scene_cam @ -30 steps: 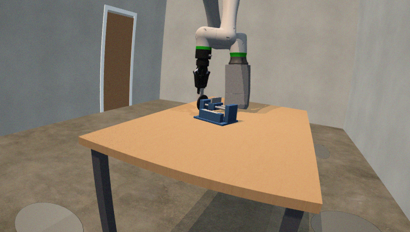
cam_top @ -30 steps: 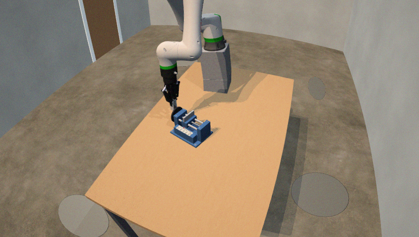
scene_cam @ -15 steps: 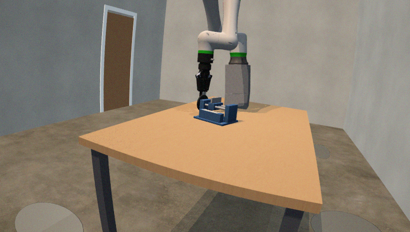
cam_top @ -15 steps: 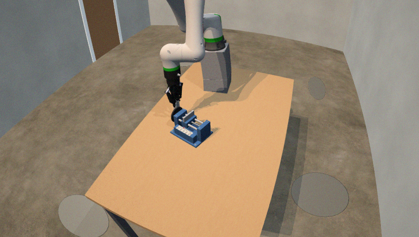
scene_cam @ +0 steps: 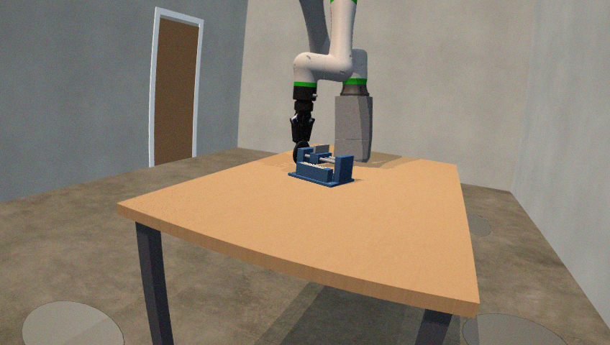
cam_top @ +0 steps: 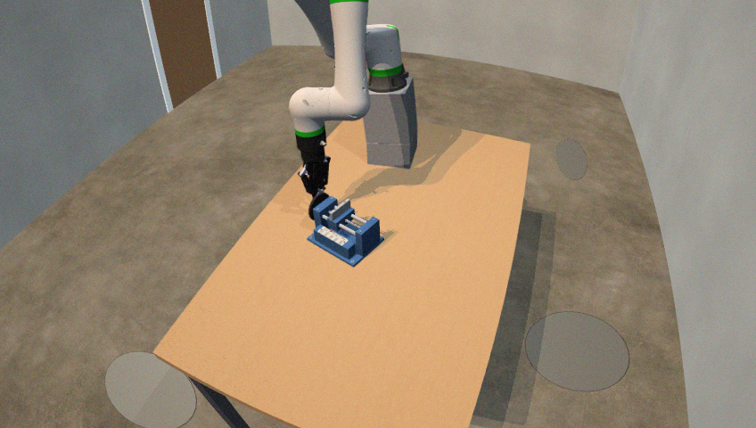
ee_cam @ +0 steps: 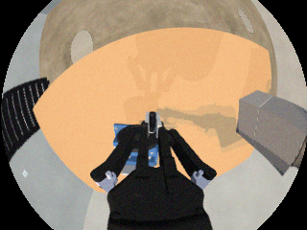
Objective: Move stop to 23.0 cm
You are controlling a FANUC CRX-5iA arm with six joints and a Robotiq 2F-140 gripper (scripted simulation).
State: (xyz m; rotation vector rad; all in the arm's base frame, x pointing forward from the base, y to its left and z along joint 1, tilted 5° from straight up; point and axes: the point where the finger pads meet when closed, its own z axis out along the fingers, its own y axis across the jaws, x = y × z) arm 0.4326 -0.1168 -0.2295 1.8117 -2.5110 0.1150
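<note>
Right now the grey stop plate is 11 cm to the left of my hand, 8 cm ahead of it and 2 cm above it. Round my hand: black handwheel 1 cm to the left, 1 cm below, 1 cm ahead.
</note>
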